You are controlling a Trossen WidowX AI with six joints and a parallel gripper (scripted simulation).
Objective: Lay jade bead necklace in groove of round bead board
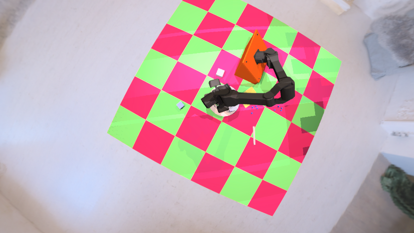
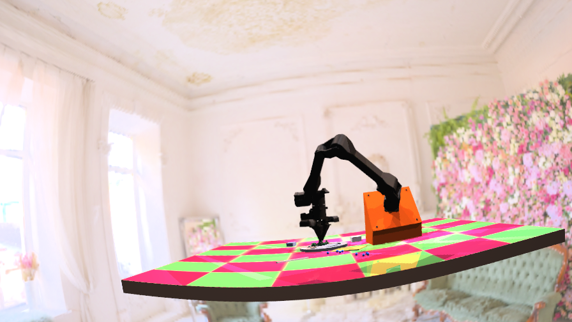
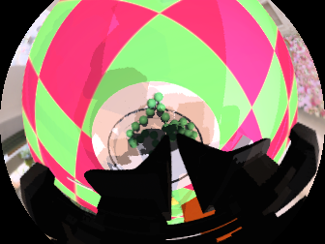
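Right now my gripper tip is 10 mm past the round bead board, 40 mm to the right of it and 20 mm above it. From my gripper tip the other things lie so: pale blue cube (160 mm ahead, 170 mm to the right, 20 mm below); white cube (150 mm behind, 70 mm to the right, 20 mm below); yellow patch (120 mm behind, 170 mm to the left, 30 mm below).
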